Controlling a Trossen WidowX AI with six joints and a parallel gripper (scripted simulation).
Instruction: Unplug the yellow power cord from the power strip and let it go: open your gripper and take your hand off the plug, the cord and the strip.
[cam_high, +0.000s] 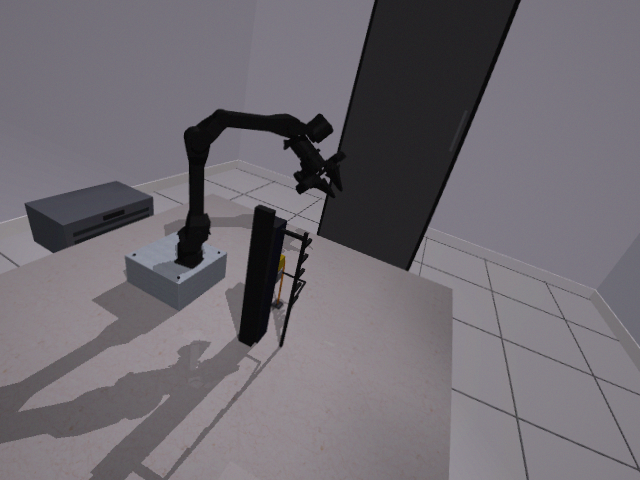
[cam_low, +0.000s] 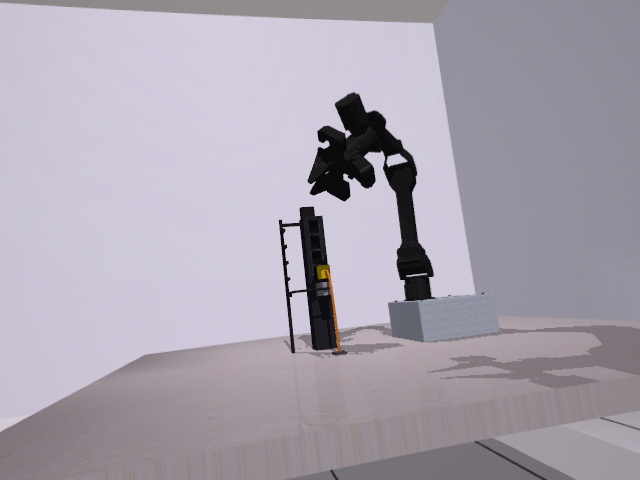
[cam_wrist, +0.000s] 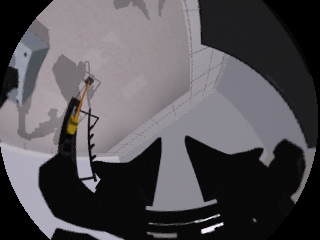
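The yellow plug lies 90 mm behind my gripper tip, 230 mm to the right of it and 160 mm below it. From my gripper tip the other things lie so: black ladder-like rack (20 mm behind, 300 mm to the right, 190 mm below).
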